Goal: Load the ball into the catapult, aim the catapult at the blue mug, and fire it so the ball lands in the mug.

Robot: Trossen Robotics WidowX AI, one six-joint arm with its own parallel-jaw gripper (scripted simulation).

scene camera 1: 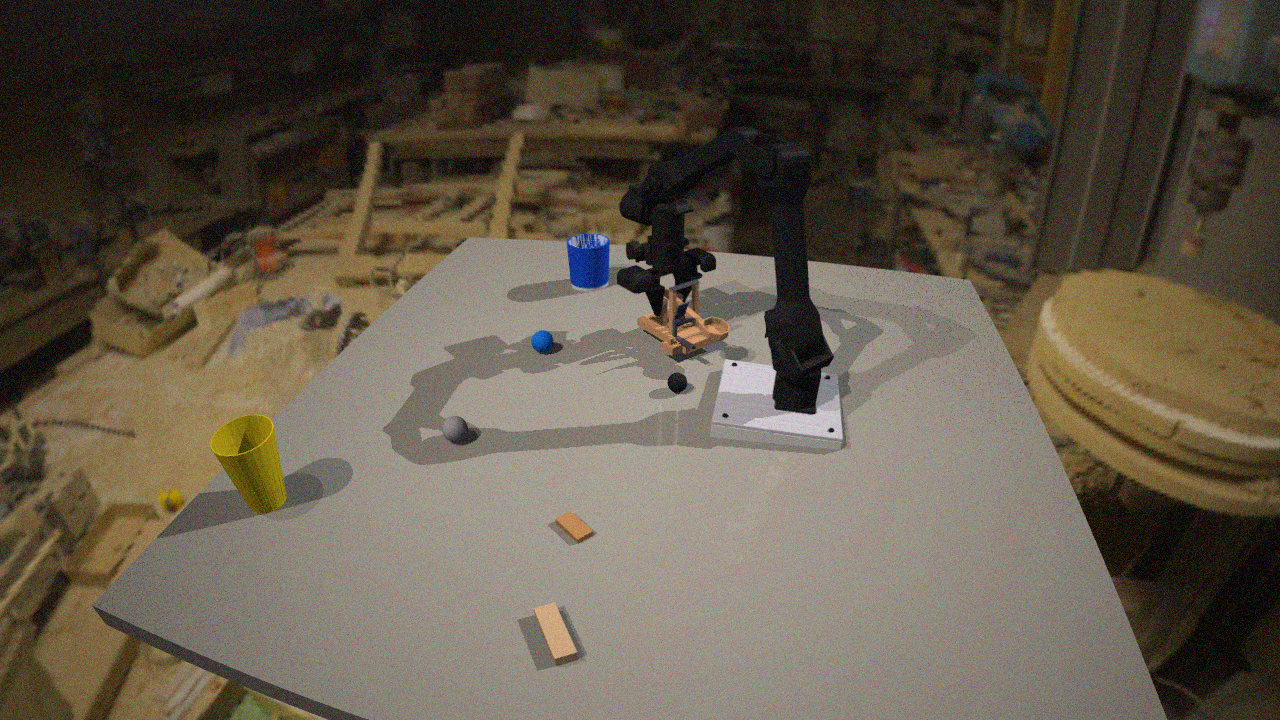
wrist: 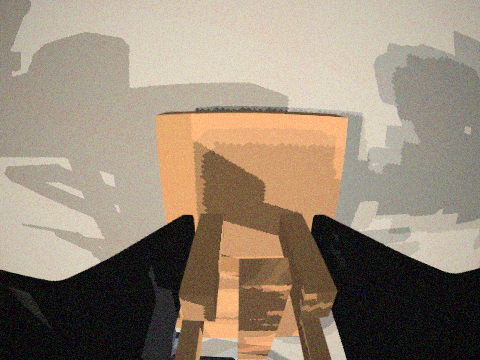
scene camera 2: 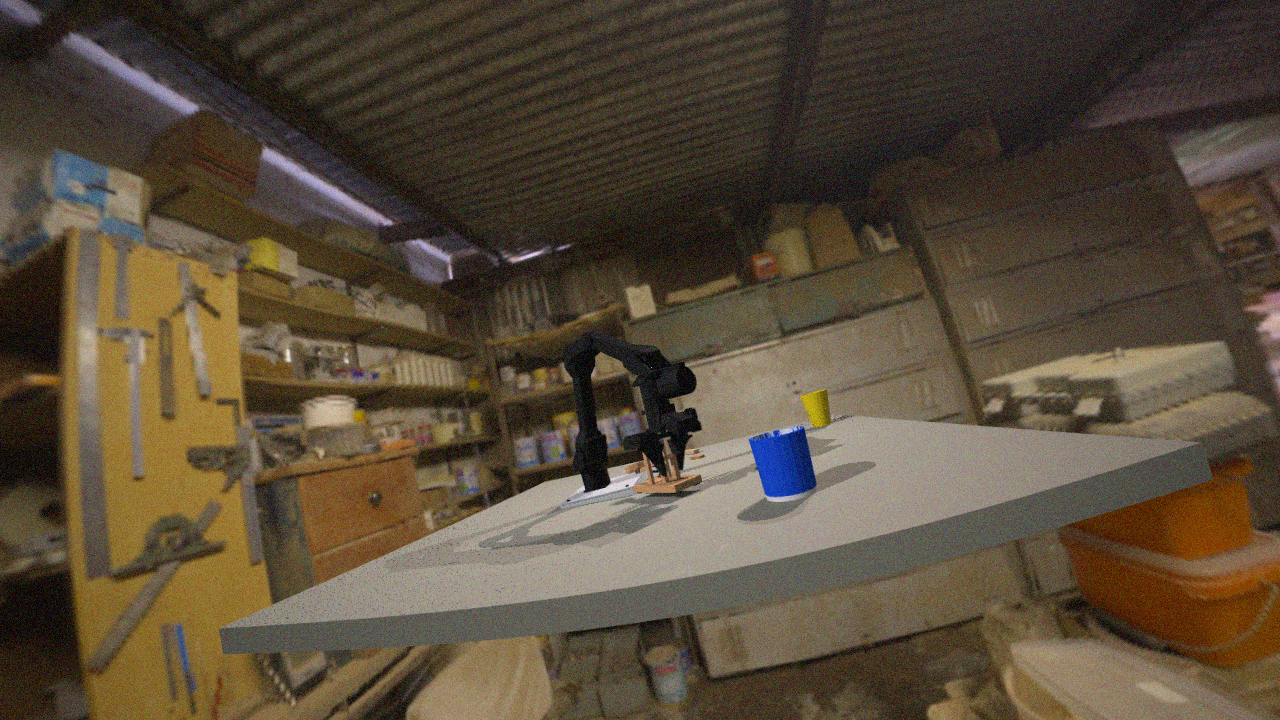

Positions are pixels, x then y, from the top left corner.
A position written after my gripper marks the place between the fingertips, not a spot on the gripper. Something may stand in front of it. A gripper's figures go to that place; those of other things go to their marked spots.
Labels:
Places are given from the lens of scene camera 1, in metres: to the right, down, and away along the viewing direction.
my gripper (scene camera 1: 667, 312): 0.05, -0.09, 1.26
wooden catapult (scene camera 1: 681, 328): 0.07, -0.06, 1.24
yellow cup (scene camera 1: 246, 447): -0.57, 0.13, 0.85
blue mug (scene camera 1: 588, 254): -0.11, -0.22, 1.40
The marked spots on the wooden catapult and the blue mug are 0.29 m apart.

